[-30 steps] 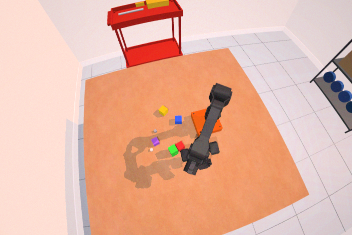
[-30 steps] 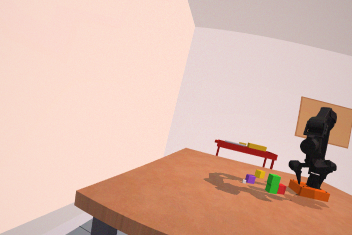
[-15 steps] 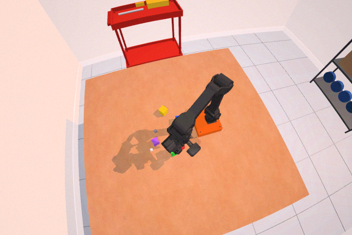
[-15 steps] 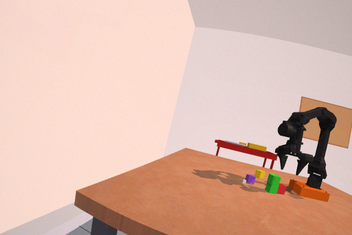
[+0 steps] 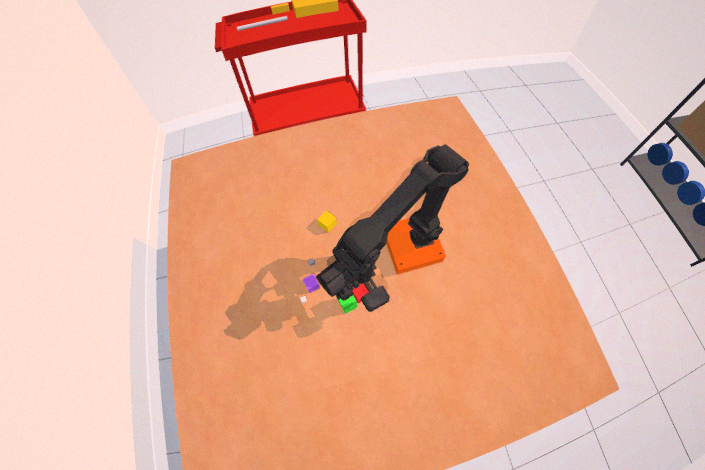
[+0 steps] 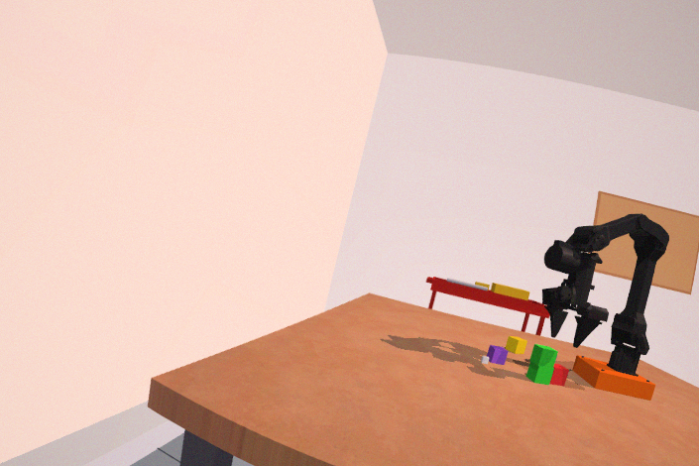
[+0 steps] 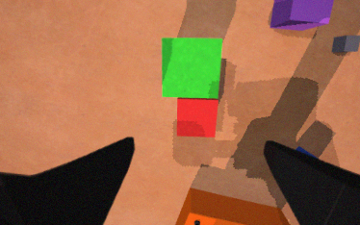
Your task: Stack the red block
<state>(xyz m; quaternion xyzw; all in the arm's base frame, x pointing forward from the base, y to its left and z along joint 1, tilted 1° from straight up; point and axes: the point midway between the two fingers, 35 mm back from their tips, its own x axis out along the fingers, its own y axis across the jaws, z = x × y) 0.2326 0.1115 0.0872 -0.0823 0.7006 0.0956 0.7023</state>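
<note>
My gripper tip is now 8 cm above the red block. Round my gripper tip: yellow cube (4 cm ahead, 26 cm to the right, 8 cm below); then purple cube (13 cm ahead, 7 cm to the right, 8 cm below).
</note>
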